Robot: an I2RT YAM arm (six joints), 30 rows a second.
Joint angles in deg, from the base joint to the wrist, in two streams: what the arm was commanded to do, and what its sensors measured. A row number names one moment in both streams.
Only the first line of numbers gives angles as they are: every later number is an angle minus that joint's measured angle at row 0.
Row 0, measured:
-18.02, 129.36, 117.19, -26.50, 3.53, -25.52
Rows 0 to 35, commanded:
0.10, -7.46, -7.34, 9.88, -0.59, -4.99
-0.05, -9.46, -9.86, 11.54, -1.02, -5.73
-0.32, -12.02, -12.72, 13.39, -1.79, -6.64
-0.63, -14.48, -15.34, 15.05, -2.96, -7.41
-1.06, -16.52, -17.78, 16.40, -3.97, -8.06
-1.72, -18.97, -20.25, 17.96, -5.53, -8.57
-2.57, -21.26, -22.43, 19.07, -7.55, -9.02
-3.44, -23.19, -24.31, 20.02, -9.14, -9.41
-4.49, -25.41, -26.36, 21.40, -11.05, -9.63
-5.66, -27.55, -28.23, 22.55, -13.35, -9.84
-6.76, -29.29, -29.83, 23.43, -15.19, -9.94
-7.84, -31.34, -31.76, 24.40, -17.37, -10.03
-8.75, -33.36, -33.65, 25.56, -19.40, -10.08
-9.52, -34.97, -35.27, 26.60, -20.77, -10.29
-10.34, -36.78, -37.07, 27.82, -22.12, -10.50
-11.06, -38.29, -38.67, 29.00, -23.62, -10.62
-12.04, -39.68, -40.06, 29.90, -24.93, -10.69
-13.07, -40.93, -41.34, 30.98, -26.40, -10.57
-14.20, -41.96, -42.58, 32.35, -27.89, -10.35
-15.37, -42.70, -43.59, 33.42, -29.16, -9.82
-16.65, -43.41, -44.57, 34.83, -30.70, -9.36
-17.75, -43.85, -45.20, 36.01, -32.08, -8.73
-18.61, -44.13, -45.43, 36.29, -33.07, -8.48
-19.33, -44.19, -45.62, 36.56, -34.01, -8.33
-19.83, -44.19, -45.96, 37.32, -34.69, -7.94
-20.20, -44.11, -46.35, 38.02, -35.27, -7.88
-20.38, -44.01, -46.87, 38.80, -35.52, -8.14
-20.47, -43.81, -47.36, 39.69, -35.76, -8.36
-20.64, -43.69, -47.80, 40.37, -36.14, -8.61
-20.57, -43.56, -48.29, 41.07, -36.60, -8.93
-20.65, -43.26, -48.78, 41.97, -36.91, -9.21
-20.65, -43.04, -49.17, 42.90, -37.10, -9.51
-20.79, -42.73, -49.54, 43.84, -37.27, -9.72
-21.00, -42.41, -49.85, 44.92, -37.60, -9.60
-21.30, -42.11, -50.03, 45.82, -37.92, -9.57
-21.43, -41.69, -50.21, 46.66, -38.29, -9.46
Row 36, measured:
-20.81, -42.45, -49.44, 40.98, -34.71, -8.78
